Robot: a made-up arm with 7 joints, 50 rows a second.
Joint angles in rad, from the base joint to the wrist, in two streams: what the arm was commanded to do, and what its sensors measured. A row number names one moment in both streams.
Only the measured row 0 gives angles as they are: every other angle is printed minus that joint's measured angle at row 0.
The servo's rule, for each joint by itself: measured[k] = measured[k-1] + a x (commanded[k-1-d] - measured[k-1]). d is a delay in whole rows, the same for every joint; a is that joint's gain. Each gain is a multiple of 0.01, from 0.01 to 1. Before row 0 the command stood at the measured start. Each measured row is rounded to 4 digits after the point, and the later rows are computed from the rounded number. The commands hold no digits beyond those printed.
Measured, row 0:
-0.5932 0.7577 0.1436 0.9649 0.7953 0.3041 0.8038
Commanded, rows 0 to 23:
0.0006 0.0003 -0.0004 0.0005 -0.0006 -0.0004 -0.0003
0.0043 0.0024 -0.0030 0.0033 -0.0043 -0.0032 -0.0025
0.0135 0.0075 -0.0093 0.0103 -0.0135 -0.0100 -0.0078
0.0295 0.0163 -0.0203 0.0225 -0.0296 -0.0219 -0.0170
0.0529 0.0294 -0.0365 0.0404 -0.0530 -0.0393 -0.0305
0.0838 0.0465 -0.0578 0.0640 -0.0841 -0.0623 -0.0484
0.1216 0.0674 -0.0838 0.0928 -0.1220 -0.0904 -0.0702
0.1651 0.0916 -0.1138 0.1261 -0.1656 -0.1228 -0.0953
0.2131 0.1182 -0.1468 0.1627 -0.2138 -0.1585 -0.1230
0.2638 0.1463 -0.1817 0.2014 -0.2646 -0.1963 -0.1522
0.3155 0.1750 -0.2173 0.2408 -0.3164 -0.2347 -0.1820
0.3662 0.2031 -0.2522 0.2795 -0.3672 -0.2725 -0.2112
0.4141 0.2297 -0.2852 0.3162 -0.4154 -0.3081 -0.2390
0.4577 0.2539 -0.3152 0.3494 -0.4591 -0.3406 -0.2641
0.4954 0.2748 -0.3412 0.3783 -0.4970 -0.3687 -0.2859
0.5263 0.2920 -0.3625 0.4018 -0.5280 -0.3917 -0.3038
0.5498 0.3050 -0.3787 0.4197 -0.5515 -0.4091 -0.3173
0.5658 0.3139 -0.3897 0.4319 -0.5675 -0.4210 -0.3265
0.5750 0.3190 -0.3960 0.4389 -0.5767 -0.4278 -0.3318
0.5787 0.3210 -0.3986 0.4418 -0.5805 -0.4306 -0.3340
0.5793 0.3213 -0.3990 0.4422 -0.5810 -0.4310 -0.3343
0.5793 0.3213 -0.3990 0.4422 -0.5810 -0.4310 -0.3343
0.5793 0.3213 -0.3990 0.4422 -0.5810 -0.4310 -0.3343
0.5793 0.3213 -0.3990 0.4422 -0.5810 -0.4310 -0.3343
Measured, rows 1 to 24:
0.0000 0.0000 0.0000 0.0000 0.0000 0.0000 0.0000
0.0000 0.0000 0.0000 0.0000 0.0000 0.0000 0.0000
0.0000 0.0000 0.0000 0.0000 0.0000 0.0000 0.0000
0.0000 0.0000 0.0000 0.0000 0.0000 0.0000 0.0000
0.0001 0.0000 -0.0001 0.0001 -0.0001 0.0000 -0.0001
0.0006 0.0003 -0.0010 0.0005 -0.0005 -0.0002 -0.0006
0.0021 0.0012 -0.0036 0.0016 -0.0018 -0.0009 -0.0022
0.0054 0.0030 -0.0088 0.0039 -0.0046 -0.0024 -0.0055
0.0111 0.0062 -0.0174 0.0079 -0.0094 -0.0050 -0.0110
0.0198 0.0110 -0.0299 0.0141 -0.0169 -0.0090 -0.0192
0.0320 0.0178 -0.0466 0.0228 -0.0274 -0.0147 -0.0304
0.0480 0.0267 -0.0674 0.0342 -0.0412 -0.0223 -0.0447
0.0678 0.0377 -0.0920 0.0483 -0.0585 -0.0318 -0.0619
0.0913 0.0507 -0.1198 0.0651 -0.0791 -0.0433 -0.0818
0.1182 0.0656 -0.1500 0.0844 -0.1028 -0.0567 -0.1038
0.1480 0.0821 -0.1817 0.1059 -0.1292 -0.0718 -0.1274
0.1799 0.0998 -0.2138 0.1290 -0.1578 -0.0883 -0.1520
0.2132 0.1183 -0.2452 0.1532 -0.1879 -0.1060 -0.1767
0.2471 0.1371 -0.2750 0.1780 -0.2188 -0.1244 -0.2007
0.2806 0.1557 -0.3021 0.2026 -0.2497 -0.1431 -0.2234
0.3129 0.1736 -0.3258 0.2265 -0.2799 -0.1617 -0.2441
0.3432 0.1904 -0.3456 0.2491 -0.3087 -0.1799 -0.2622
0.3710 0.2058 -0.3612 0.2700 -0.3355 -0.1973 -0.2775
0.3959 0.2196 -0.3728 0.2889 -0.3600 -0.2136 -0.2899
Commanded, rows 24 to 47:
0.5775 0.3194 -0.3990 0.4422 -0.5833 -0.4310 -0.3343
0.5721 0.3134 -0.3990 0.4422 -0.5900 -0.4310 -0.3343
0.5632 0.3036 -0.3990 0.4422 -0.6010 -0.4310 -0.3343
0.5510 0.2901 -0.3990 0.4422 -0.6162 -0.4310 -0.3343
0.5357 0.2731 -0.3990 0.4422 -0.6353 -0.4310 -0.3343
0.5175 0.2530 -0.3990 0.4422 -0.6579 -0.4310 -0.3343
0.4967 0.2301 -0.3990 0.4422 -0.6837 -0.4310 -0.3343
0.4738 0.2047 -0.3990 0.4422 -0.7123 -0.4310 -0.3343
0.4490 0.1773 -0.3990 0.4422 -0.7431 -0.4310 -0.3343
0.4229 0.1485 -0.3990 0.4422 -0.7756 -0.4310 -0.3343
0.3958 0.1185 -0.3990 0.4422 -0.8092 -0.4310 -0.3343
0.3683 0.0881 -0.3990 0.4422 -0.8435 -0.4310 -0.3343
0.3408 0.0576 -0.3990 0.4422 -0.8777 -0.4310 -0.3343
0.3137 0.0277 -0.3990 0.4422 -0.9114 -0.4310 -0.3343
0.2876 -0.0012 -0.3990 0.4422 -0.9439 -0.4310 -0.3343
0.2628 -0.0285 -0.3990 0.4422 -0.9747 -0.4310 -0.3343
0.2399 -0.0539 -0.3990 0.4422 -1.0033 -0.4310 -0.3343
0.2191 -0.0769 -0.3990 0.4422 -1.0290 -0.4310 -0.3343
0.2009 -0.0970 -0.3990 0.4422 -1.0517 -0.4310 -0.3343
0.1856 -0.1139 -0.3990 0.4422 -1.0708 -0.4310 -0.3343
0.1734 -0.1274 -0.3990 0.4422 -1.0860 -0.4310 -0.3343
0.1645 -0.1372 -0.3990 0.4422 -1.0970 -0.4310 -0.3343
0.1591 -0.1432 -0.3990 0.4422 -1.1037 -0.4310 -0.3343
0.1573 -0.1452 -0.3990 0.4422 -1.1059 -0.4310 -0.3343
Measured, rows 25 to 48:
0.4179 0.2318 -0.3809 0.3058 -0.3821 -0.2288 -0.2997
0.4373 0.2425 -0.3865 0.3208 -0.4020 -0.2430 -0.3073
0.4543 0.2520 -0.3904 0.3342 -0.4199 -0.2562 -0.3132
0.4693 0.2603 -0.3931 0.3461 -0.4360 -0.2684 -0.3178
0.4823 0.2674 -0.3949 0.3567 -0.4507 -0.2798 -0.3214
0.4931 0.2729 -0.3962 0.3661 -0.4646 -0.2904 -0.3242
0.5015 0.2766 -0.3971 0.3745 -0.4782 -0.3002 -0.3264
0.5074 0.2782 -0.3977 0.3819 -0.4920 -0.3094 -0.3281
0.5108 0.2776 -0.3981 0.3885 -0.5063 -0.3179 -0.3295
0.5116 0.2746 -0.3984 0.3944 -0.5215 -0.3258 -0.3306
0.5098 0.2693 -0.3986 0.3997 -0.5377 -0.3332 -0.3314
0.5055 0.2615 -0.3987 0.4044 -0.5552 -0.3400 -0.3320
0.4987 0.2514 -0.3988 0.4086 -0.5740 -0.3464 -0.3325
0.4896 0.2391 -0.3989 0.4123 -0.5942 -0.3523 -0.3329
0.4783 0.2246 -0.3989 0.4156 -0.6157 -0.3578 -0.3332
0.4651 0.2082 -0.3989 0.4185 -0.6385 -0.3629 -0.3334
0.4502 0.1901 -0.3989 0.4211 -0.6624 -0.3677 -0.3336
0.4338 0.1706 -0.3989 0.4234 -0.6873 -0.3721 -0.3338
0.4163 0.1500 -0.3989 0.4255 -0.7130 -0.3762 -0.3339
0.3979 0.1286 -0.3989 0.4273 -0.7392 -0.3800 -0.3340
0.3789 0.1067 -0.3989 0.4289 -0.7656 -0.3836 -0.3341
0.3597 0.0847 -0.3989 0.4304 -0.7919 -0.3869 -0.3341
0.3406 0.0629 -0.3989 0.4317 -0.8179 -0.3900 -0.3341
0.3220 0.0417 -0.3989 0.4329 -0.8432 -0.3929 -0.3341

